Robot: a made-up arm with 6 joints. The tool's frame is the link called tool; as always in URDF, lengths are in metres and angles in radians.
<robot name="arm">
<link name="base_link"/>
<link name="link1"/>
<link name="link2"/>
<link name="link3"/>
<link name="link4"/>
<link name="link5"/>
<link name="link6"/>
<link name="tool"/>
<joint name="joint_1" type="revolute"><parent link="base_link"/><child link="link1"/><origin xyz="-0.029 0.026 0.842" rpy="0 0 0"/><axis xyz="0 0 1"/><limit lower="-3.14" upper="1.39" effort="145" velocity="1.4"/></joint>
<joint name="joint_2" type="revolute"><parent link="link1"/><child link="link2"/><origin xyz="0.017 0.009 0.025" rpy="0 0 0"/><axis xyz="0 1 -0.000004"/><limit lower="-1.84" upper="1.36" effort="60" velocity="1.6"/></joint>
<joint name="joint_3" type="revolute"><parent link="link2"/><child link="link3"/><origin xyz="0.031 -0.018 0.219" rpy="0 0 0"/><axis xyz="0 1 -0.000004"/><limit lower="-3.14" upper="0.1" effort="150" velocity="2.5"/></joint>
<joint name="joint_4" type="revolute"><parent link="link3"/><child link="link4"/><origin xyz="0.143 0.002 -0.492" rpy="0 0 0"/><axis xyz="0 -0.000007 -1"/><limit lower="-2.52" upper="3.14" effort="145" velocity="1.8"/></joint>
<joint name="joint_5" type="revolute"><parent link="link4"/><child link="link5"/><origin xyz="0.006 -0.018 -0.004" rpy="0 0 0"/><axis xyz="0 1 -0.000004"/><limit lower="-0.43" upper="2.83" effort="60" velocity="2.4"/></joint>
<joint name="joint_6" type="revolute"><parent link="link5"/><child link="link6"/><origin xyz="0.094 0.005 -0.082" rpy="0 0 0"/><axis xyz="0 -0.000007 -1"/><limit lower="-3.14" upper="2.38" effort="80" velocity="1.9"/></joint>
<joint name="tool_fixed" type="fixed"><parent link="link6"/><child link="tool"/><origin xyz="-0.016 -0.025 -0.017" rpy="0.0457 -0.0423 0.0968"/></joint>
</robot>
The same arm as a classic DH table. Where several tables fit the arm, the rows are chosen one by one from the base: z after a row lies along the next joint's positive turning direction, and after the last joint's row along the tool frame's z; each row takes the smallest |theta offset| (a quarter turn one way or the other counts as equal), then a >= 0, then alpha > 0; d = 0 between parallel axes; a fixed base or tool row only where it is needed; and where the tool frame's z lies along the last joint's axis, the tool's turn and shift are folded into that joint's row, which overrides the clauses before.
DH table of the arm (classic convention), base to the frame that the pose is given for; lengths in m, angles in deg. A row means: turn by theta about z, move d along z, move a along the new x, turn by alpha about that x. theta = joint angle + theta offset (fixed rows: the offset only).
base (fixed): theta0 -41.88, d 0, a -0.0389, alpha 0
joint_1: theta0 41.88, d 0.867, a 0.017, alpha -90
joint_2: theta0 -81.94, d 0, a 0.2212, alpha 0
joint_3: theta0 81.94, d -0.007, a 0.143, alpha -90
joint_4: theta0 0, d 0.496, a 0.006, alpha 90
joint_5: theta0 0, d -0.013, a 0.094, alpha -90
joint_6: theta0 37.21, d 0.5736, a 0.0024, alpha -176.43
tool (fixed): theta0 42.81, d 0.4755, a 0, alpha 0
Joint limits (deg, base to tool): -179.91..79.64 -105.42..77.92 -179.91..5.73 -144.39..179.91 -24.64..162.15 -179.91..136.36

